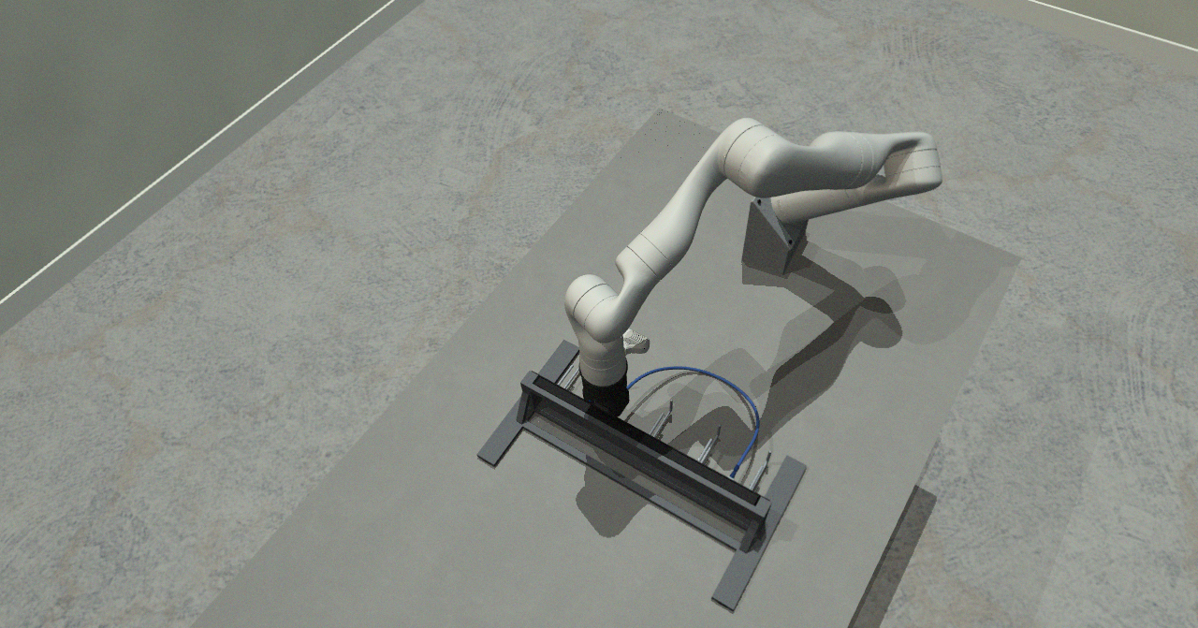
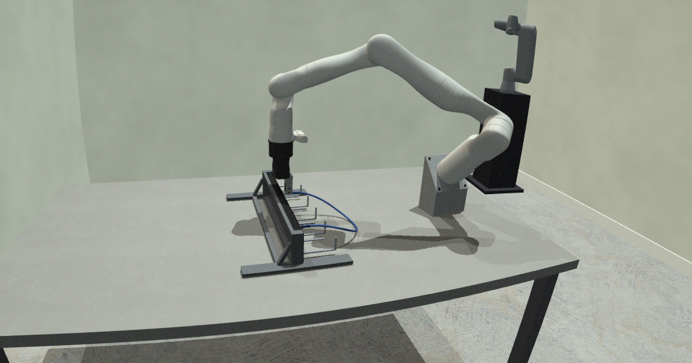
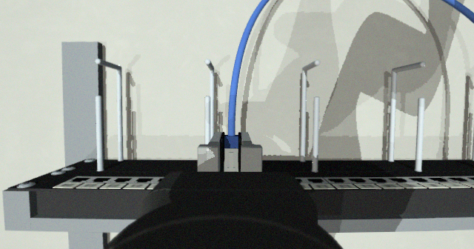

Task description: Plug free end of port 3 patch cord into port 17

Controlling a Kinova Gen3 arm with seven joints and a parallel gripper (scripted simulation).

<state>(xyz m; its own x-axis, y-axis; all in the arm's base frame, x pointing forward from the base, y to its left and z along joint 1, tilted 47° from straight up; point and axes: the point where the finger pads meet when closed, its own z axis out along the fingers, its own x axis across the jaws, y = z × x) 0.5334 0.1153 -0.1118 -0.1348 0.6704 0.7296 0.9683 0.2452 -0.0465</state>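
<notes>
The plug is 10 mm below my hand and 10 mm ahead of it.
</notes>
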